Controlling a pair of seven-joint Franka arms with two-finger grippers.
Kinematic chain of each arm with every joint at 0, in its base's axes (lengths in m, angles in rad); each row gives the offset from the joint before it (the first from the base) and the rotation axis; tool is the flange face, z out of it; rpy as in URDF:
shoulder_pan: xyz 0 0 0.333 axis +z
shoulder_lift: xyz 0 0 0 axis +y
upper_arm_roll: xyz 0 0 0.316 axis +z
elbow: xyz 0.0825 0 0 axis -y
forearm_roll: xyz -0.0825 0 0.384 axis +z
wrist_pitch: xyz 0 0 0 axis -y
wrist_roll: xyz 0.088 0 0 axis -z
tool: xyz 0 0 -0.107 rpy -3.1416 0 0
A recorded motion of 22 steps. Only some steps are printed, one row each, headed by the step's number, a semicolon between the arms.
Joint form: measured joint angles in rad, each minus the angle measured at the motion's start. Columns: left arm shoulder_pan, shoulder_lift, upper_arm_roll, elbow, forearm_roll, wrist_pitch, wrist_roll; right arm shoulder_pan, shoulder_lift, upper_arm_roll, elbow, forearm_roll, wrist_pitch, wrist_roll.
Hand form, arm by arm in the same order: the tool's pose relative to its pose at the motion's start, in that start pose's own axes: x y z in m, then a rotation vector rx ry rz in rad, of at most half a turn. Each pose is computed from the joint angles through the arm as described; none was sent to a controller.
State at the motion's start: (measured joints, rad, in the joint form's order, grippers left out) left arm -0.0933 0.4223 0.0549 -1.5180 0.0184 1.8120 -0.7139; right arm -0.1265 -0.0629 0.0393 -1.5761 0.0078 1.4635 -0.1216
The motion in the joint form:
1: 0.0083 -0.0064 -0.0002 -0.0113 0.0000 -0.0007 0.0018; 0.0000 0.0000 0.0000 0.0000 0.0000 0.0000 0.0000
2: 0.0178 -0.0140 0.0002 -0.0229 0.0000 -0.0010 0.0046; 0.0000 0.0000 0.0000 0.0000 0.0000 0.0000 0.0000
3: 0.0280 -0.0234 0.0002 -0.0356 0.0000 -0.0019 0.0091; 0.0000 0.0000 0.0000 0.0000 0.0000 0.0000 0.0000
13: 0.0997 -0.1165 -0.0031 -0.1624 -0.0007 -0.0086 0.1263; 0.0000 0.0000 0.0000 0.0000 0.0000 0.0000 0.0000
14: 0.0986 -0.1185 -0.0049 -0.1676 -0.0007 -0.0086 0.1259; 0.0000 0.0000 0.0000 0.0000 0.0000 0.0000 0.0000
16: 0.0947 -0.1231 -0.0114 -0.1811 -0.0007 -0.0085 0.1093; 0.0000 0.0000 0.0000 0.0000 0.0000 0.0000 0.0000
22: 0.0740 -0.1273 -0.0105 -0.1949 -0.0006 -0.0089 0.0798; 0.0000 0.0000 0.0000 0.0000 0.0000 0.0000 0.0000
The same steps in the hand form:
1: 0.0017 -0.0058 0.0016 0.0027 -0.0055 -0.0062; 0.0000 0.0000 0.0000 0.0000 0.0000 0.0000
2: 0.0040 -0.0125 0.0025 0.0046 -0.0101 -0.0133; 0.0000 0.0000 0.0000 0.0000 0.0000 0.0000
3: 0.0059 -0.0199 0.0029 0.0061 -0.0148 -0.0189; 0.0000 0.0000 0.0000 0.0000 0.0000 0.0000
13: 0.0077 -0.0754 0.0077 0.0169 -0.0601 0.0302; 0.0000 0.0000 0.0000 0.0000 0.0000 0.0000
14: 0.0058 -0.0746 0.0089 0.0185 -0.0628 0.0327; 0.0000 0.0000 0.0000 0.0000 0.0000 0.0000
16: 0.0000 -0.0710 0.0122 0.0234 -0.0699 0.0266; 0.0000 0.0000 0.0000 0.0000 0.0000 0.0000
22: -0.0095 -0.0627 0.0155 0.0326 -0.0750 0.0169; 0.0000 0.0000 0.0000 0.0000 0.0000 0.0000

